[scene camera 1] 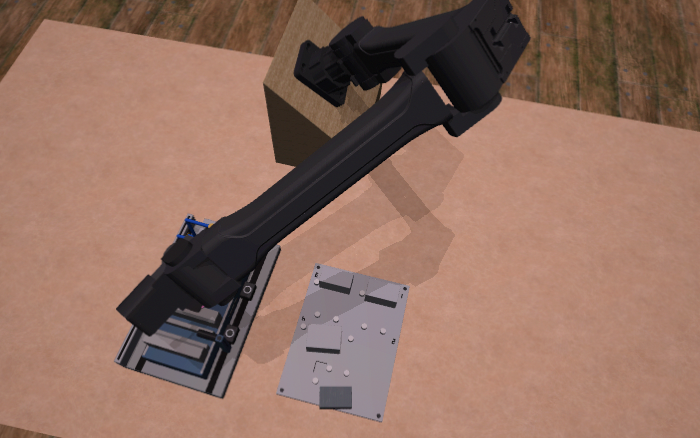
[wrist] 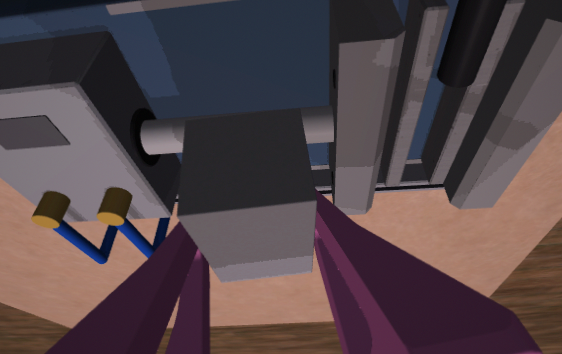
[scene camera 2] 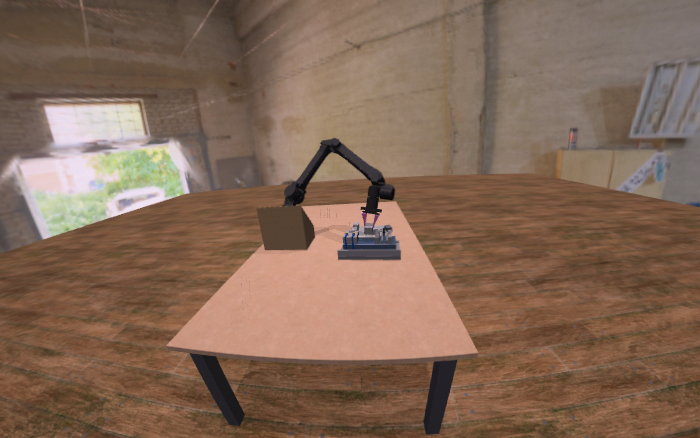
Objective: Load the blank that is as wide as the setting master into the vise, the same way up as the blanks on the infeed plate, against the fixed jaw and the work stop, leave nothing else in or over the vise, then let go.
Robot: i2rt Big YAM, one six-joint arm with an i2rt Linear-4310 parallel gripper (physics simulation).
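Frame: origin at the arm's base, x ahead, y left, z up, level; metres.
Seen in the pictures: gripper, fingertip midpoint: (wrist: 254,210) (scene camera 2: 368,228); arm's base, link origin: (scene camera 1: 320,75) (scene camera 2: 288,215).
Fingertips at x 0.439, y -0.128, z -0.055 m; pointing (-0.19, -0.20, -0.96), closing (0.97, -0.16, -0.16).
Offsets run from my fingertips to a thing's middle. "pt": to the spot under its first point.
My gripper (wrist: 254,210) (scene camera 2: 369,225) has purple fingers and is shut on a grey block {dx +0.000, dy -0.001, dz -0.003 m} (wrist: 247,175), held above the vise {dx +0.003, dy -0.009, dz -0.075 m} (scene camera 2: 369,242) (scene camera 1: 175,358). In the wrist view the block overlaps the metal rod {pt dx -0.044, dy +0.007, dz -0.040 m} (wrist: 162,136) between the cylinder housing {pt dx -0.072, dy +0.042, dz -0.028 m} (wrist: 37,107) on the left and a light jaw bar {pt dx +0.045, dy +0.018, dz -0.028 m} (wrist: 367,100) on the right. Narrow bars, a black pin {pt dx +0.076, dy +0.033, dz -0.028 m} (wrist: 470,45) and another jaw bar {pt dx +0.097, dy -0.008, dz -0.028 m} (wrist: 505,130) lie further right. The infeed plate {dx +0.020, dy +0.261, dz -0.120 m} (scene camera 1: 361,371) carries three light blanks {dx +0.035, dy +0.222, dz -0.098 m} (scene camera 1: 324,335) {dx -0.078, dy +0.225, dz -0.098 m} (scene camera 1: 336,281) {dx -0.068, dy +0.315, dz -0.098 m} (scene camera 1: 383,291) and a darker block {dx +0.131, dy +0.260, dz -0.104 m} (scene camera 1: 335,397). The arm hides the gripper in scene camera 1.
The arm's wrist and forearm (scene camera 1: 330,170) cover part of the vise from above. Brass fittings with blue hoses {pt dx -0.114, dy -0.058, dz -0.015 m} (wrist: 102,260) stick out beside the cylinder housing. Small white pins {dx +0.024, dy +0.270, dz -0.112 m} (scene camera 1: 350,338) stand on the infeed plate. A brown block (scene camera 1: 296,123) (scene camera 2: 283,228) stands by the arm's base.
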